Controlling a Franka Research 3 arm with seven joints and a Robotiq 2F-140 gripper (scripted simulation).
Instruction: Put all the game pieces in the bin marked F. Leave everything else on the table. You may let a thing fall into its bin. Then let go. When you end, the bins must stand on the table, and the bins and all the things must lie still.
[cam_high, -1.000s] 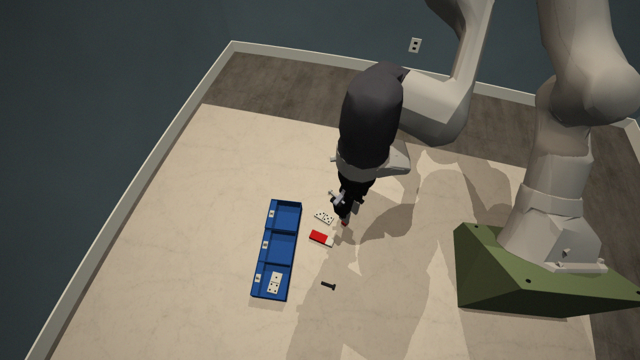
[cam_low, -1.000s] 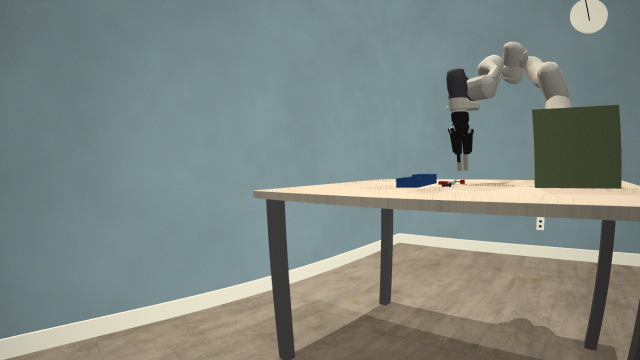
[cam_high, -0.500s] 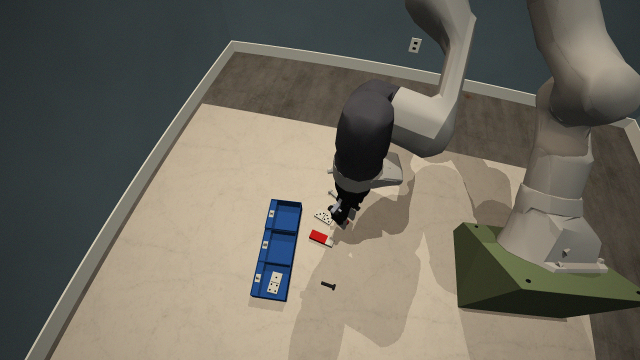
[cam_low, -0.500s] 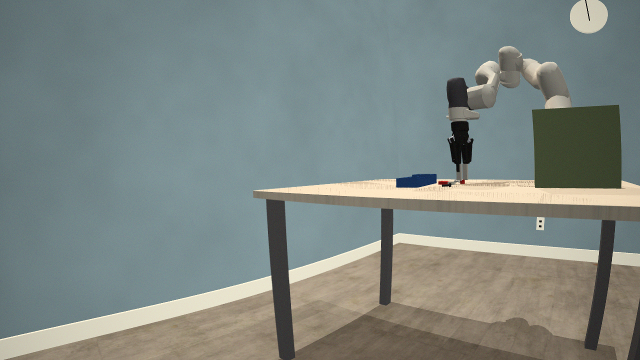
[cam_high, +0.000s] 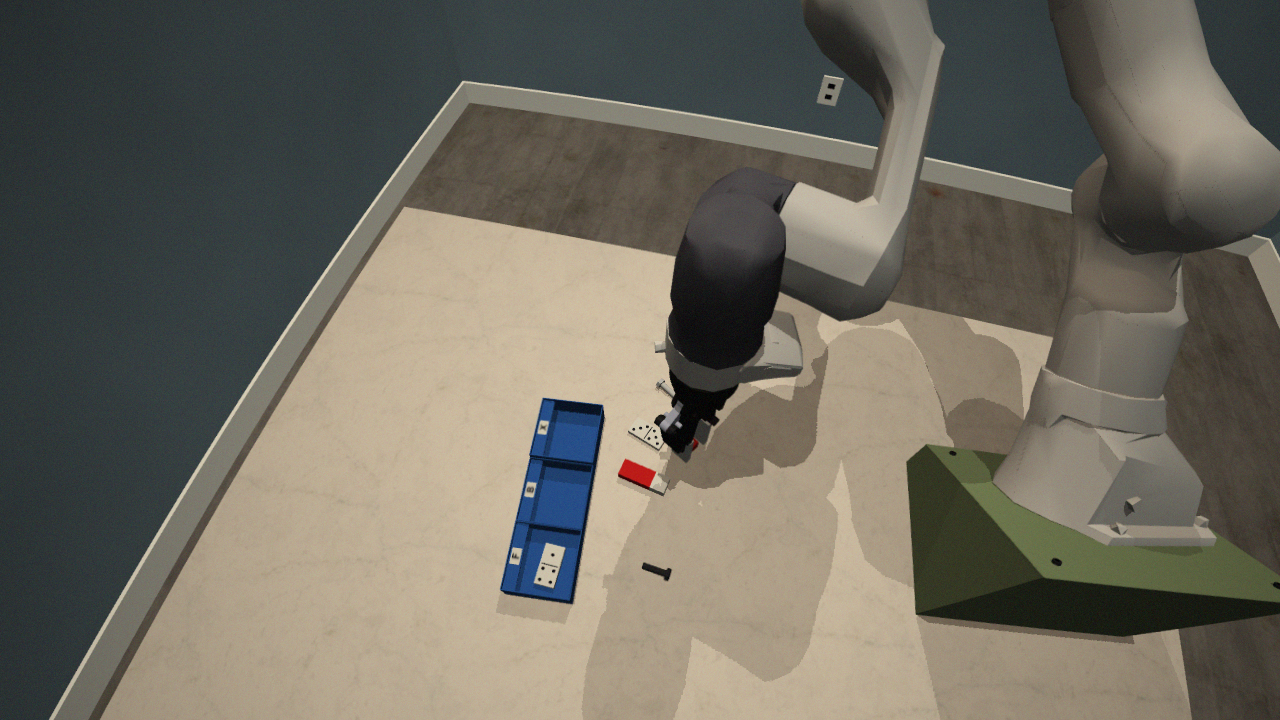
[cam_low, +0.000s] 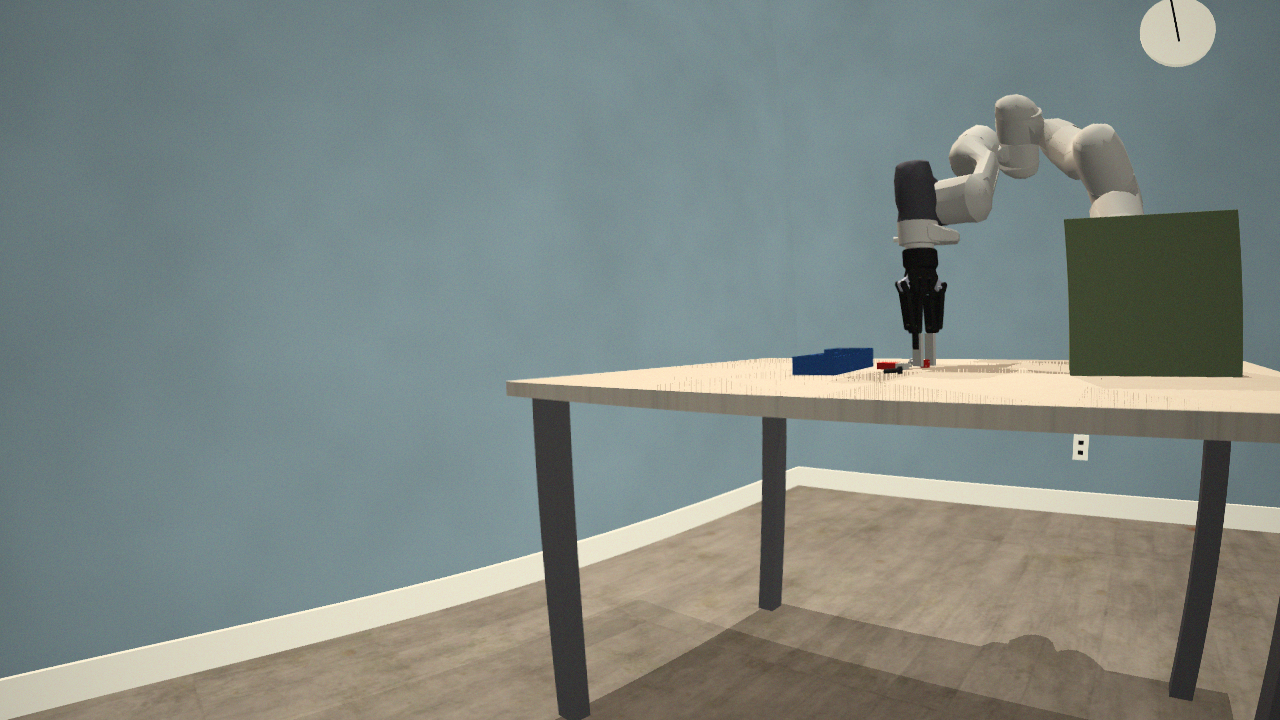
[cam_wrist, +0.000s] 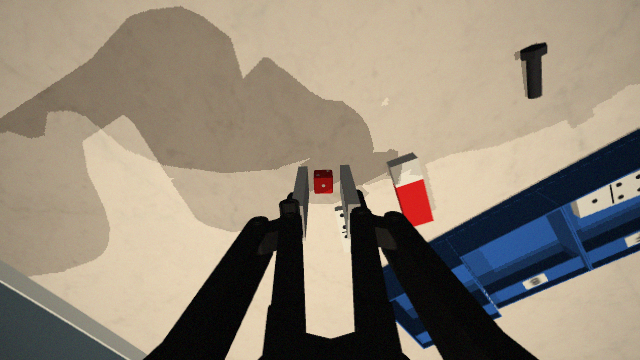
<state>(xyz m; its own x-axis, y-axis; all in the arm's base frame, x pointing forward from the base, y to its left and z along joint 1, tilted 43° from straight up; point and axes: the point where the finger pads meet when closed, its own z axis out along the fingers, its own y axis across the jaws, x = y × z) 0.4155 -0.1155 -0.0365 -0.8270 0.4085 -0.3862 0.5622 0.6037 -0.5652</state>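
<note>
My hand is 3 cm above the red die. The rest, counted from my hand: red block: 6 cm to the left, 5 cm ahead, 3 cm below; then silver screw: 8 cm to the right, 5 cm ahead, 3 cm below; then black bolt: 17 cm to the left, 3 cm below, 1 cm ahead.
</note>
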